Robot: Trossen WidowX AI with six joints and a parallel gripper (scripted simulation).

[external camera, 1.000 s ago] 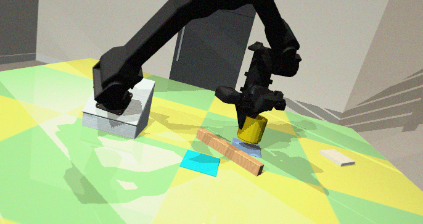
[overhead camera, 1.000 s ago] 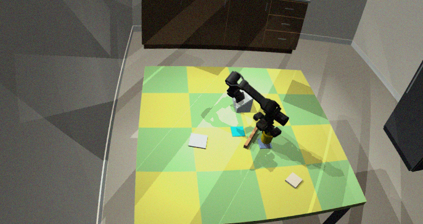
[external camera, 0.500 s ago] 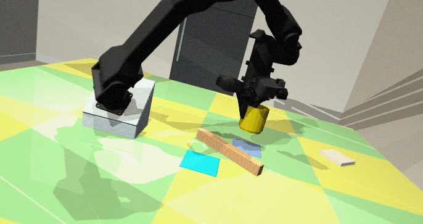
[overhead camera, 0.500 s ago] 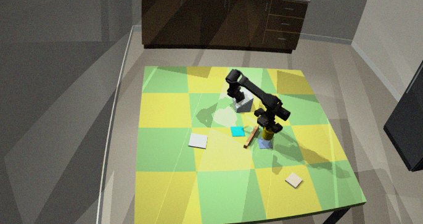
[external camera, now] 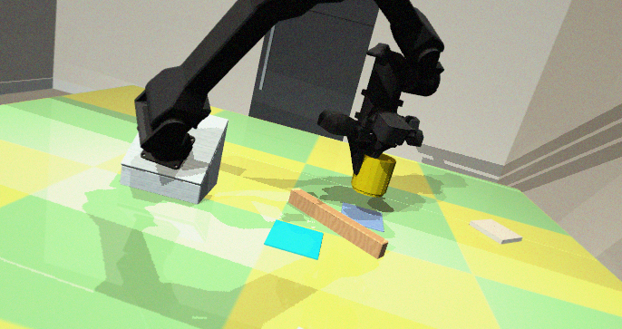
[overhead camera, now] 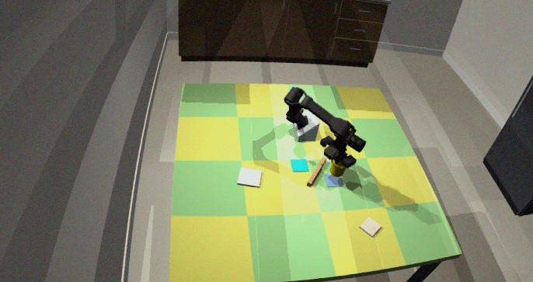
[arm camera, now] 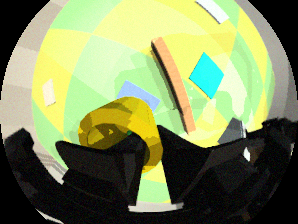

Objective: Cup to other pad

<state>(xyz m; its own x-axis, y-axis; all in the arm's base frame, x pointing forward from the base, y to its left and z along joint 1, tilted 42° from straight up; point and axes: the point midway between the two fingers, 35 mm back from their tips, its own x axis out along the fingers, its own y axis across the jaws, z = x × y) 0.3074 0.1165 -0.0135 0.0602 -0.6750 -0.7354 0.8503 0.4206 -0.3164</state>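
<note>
My gripper tip is 14 cm to the left of the cyan pad, 9 cm above it and 7 cm past it. The rest, counted from my gripper tip: yellow cup 2 cm to the left, 2 cm ahead; pale blue pad 9 cm below, 3 cm ahead, 1 cm to the left; wooden bar 8 cm below, 6 cm to the right, 2 cm behind.
</note>
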